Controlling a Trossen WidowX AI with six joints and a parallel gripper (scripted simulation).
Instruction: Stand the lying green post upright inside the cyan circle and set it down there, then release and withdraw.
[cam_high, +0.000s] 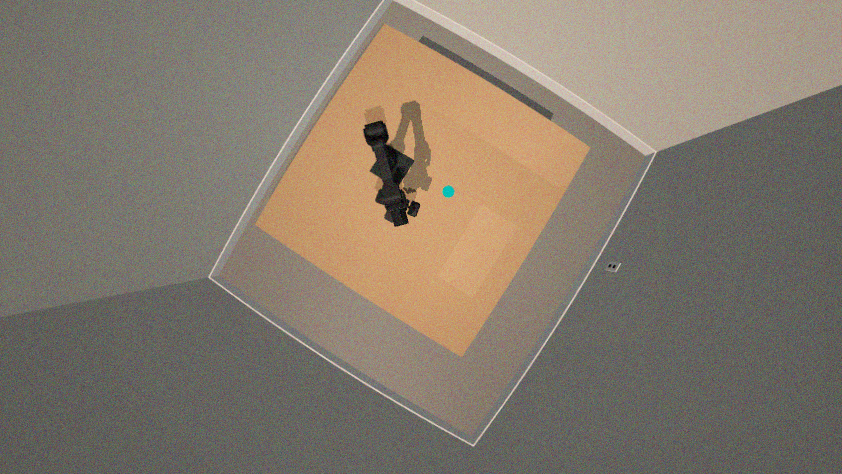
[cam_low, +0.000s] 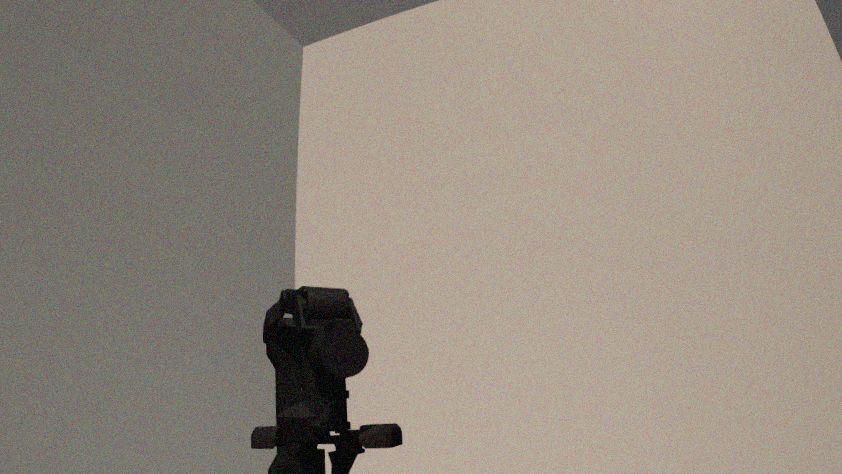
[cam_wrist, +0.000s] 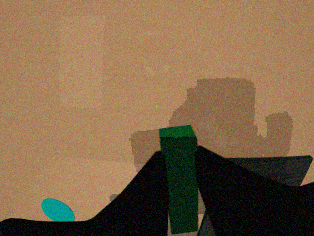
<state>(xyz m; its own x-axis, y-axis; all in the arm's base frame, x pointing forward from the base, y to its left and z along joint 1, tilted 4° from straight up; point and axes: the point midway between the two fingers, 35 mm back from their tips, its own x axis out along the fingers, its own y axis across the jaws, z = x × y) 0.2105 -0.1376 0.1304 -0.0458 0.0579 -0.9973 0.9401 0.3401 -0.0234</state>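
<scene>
My gripper tip is 120 mm short of the cyan circle, 220 mm to the right of it and 120 mm above it. Also, from my gripper tip: green post (10 mm behind, 20 mm to the left).
</scene>
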